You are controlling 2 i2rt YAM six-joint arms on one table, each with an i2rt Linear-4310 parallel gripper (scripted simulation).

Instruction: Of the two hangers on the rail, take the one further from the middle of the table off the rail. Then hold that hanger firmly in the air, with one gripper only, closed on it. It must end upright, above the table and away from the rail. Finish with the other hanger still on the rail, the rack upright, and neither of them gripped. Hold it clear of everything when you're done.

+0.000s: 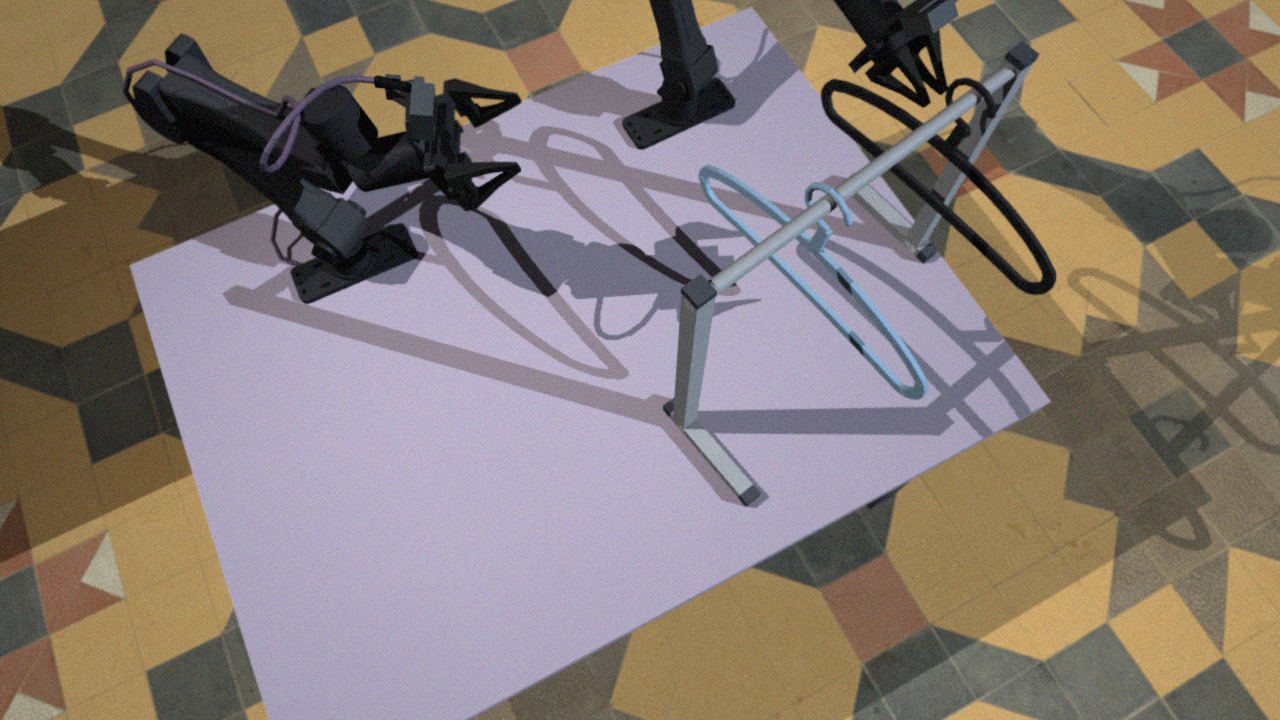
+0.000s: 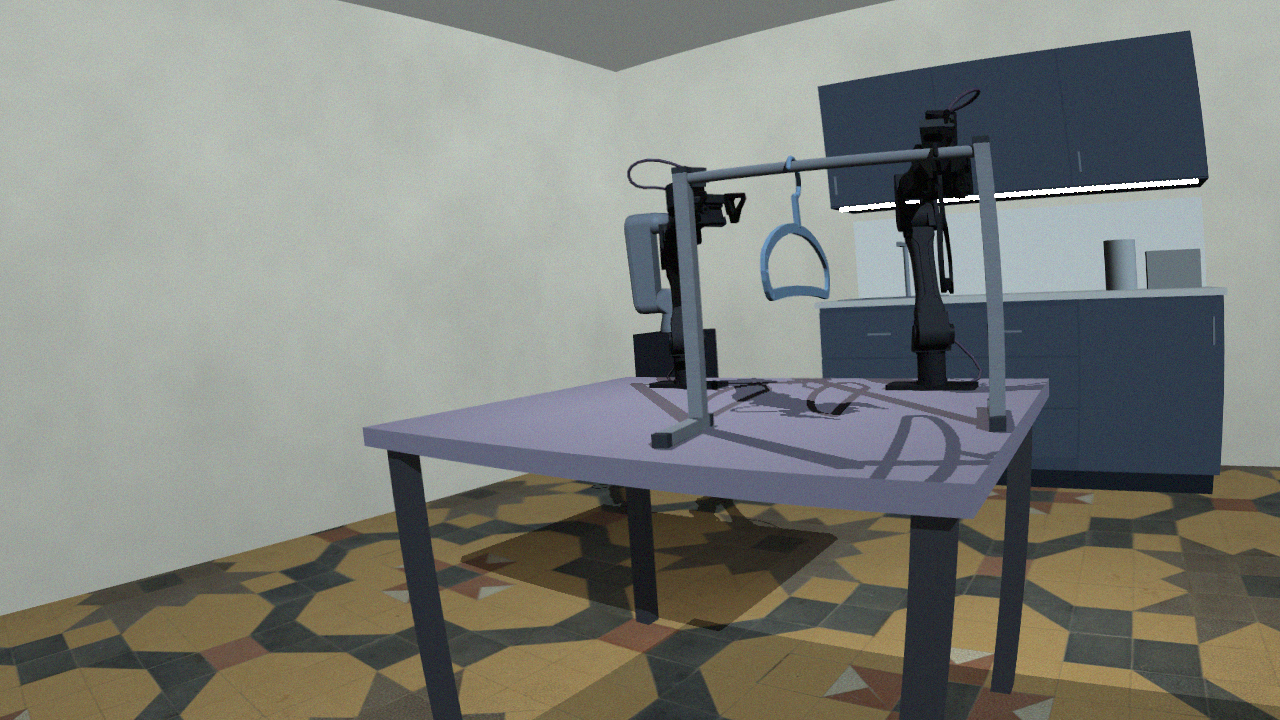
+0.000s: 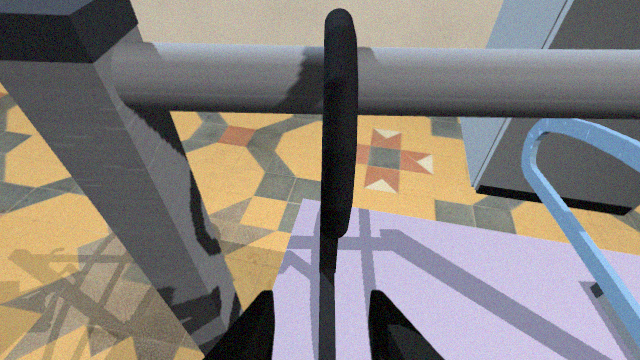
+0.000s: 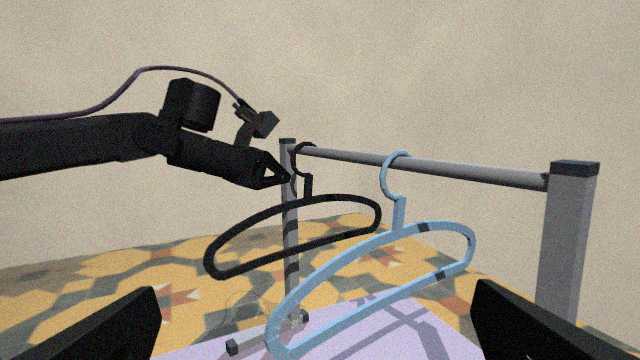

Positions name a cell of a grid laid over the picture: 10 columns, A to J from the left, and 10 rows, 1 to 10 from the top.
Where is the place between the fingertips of my left gripper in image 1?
H2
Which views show my right gripper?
Image 1, image 2 and image 4 only.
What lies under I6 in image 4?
A grey rail.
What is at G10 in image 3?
My left gripper.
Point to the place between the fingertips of my left gripper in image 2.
H3
